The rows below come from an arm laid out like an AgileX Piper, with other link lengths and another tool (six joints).
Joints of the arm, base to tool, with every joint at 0 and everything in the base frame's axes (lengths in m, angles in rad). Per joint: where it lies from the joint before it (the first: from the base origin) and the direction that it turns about. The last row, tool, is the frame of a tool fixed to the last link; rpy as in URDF.
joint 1: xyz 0.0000 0.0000 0.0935 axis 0 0 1
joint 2: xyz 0.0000 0.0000 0.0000 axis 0 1 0
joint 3: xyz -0.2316 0.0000 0.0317 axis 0 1 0
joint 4: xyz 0.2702 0.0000 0.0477 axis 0.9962 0 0.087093
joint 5: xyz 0.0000 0.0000 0.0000 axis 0 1 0
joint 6: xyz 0.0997 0.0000 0.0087 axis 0.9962 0 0.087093
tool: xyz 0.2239 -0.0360 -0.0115 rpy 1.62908 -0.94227 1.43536
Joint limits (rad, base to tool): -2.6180..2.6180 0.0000..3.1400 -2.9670..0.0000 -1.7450..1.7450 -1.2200..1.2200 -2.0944..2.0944
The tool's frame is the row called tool.
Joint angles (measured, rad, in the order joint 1, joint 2, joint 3, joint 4, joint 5, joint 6), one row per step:
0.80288, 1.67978, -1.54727, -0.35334, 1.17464, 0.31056
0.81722, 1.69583, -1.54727, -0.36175, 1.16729, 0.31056
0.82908, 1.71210, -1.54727, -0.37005, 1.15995, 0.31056
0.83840, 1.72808, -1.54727, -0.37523, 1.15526, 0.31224
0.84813, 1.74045, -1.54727, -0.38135, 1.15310, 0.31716
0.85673, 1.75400, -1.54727, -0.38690, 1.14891, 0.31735
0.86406, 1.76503, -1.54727, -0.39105, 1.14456, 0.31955
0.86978, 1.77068, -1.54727, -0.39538, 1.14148, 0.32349
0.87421, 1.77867, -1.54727, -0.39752, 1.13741, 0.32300
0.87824, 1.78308, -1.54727, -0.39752, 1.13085, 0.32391
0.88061, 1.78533, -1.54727, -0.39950, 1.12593, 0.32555
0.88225, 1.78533, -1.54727, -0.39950, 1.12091, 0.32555
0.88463, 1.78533, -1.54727, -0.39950, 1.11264, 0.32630
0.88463, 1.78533, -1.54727, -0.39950, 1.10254, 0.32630
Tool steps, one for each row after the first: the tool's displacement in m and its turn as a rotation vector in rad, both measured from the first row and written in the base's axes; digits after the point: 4 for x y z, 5 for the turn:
-0.0003, 0.0050, -0.0049, -0.01233, 0.00034, 0.01736
-0.0002, 0.0091, -0.0100, -0.02474, 0.00081, 0.03241
-0.0009, 0.0121, -0.0155, -0.03586, 0.00499, 0.04244
-0.0020, 0.0147, -0.0197, -0.04528, 0.00754, 0.04923
-0.0025, 0.0173, -0.0243, -0.05597, 0.00991, 0.05986
-0.0030, 0.0199, -0.0281, -0.06281, 0.01151, 0.06741
-0.0032, 0.0218, -0.0297, -0.06588, 0.01016, 0.07131
-0.0034, 0.0237, -0.0325, -0.07056, 0.01138, 0.07805
-0.0035, 0.0267, -0.0340, -0.06871, 0.01034, 0.08376
-0.0029, 0.0284, -0.0345, -0.06739, 0.00744, 0.08677
-0.0024, 0.0304, -0.0342, -0.06377, 0.00445, 0.09026
-0.0016, 0.0335, -0.0338, -0.05745, -0.00045, 0.09503
0.0001, 0.0363, -0.0333, -0.05014, -0.00635, 0.09875

